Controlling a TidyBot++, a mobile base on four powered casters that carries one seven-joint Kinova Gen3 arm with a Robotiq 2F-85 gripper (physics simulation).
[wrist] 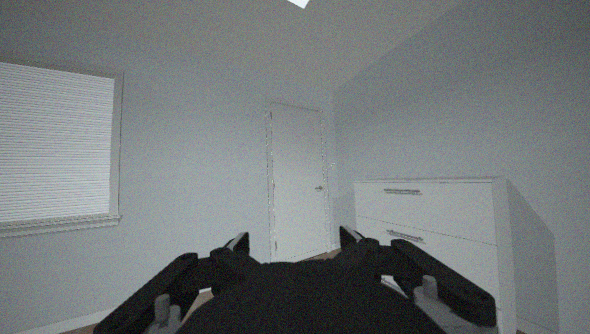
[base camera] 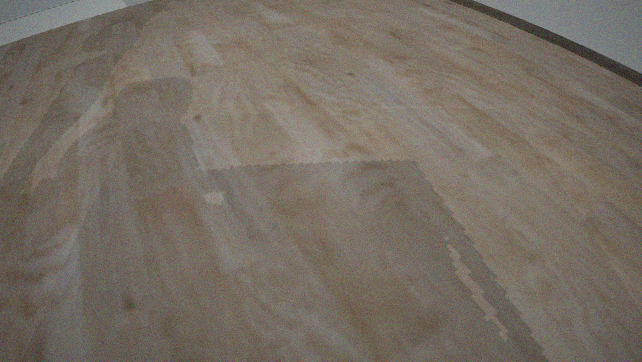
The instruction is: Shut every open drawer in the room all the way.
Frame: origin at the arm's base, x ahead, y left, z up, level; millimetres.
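Seen in the pictures: gripper, fingertip midpoint: (wrist: 294, 239).
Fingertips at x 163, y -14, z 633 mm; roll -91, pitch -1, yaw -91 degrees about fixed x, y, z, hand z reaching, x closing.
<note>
A point is followed by its place in that frame.
A white drawer unit (wrist: 430, 210) @[x 1014, y -940, z 431 mm] stands against the right wall in the wrist view. Its top drawer (wrist: 460, 210) @[x 878, y -1008, z 452 mm] and the drawer below it (wrist: 455, 260) @[x 913, y -990, z 148 mm] each have a grey bar handle, and both fronts look flush with the cabinet. The lower part is hidden behind the gripper. My gripper (wrist: 294, 239) @[x 163, y -14, z 633 mm] is open, with its fingers wide apart and nothing between them. It is some way off from the drawer unit. No open drawer shows in either view.
A closed white door (wrist: 297, 185) @[x 2124, y -132, z 581 mm] stands near the room corner, left of the drawer unit. A window with a blind (wrist: 55, 145) @[x 1211, y 1771, z 1010 mm] is on the left wall. In the base camera view, wooden floor (base camera: 320, 115) @[x 670, y -28, z -397 mm] with shadows reaches a dark baseboard (base camera: 550, 37) at right.
</note>
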